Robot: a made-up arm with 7 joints. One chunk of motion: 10 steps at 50 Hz.
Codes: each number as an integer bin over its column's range. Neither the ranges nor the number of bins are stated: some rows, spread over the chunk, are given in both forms.
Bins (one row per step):
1: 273 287 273 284 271 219
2: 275 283 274 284 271 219
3: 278 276 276 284 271 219
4: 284 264 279 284 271 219
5: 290 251 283 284 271 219
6: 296 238 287 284 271 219
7: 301 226 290 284 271 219
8: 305 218 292 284 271 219
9: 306 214 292 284 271 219
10: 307 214 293 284 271 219
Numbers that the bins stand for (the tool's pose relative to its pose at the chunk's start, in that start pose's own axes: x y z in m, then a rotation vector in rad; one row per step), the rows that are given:
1: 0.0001 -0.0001 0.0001 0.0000 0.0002 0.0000
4: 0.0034 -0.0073 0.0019 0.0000 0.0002 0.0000
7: 0.0084 -0.0192 0.0051 0.0000 0.0002 0.0000
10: 0.0101 -0.0230 0.0060 0.0000 0.0002 0.0000
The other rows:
2: 0.0007 -0.0014 0.0004 0.0000 0.0002 0.0000
3: 0.0016 -0.0036 0.0010 0.0000 0.0002 0.0000
5: 0.0051 -0.0114 0.0031 0.0000 0.0002 0.0000
6: 0.0069 -0.0155 0.0042 0.0000 0.0002 0.0000
8: 0.0095 -0.0217 0.0057 0.0000 0.0002 0.0000
9: 0.0098 -0.0230 0.0057 0.0000 0.0002 0.0000

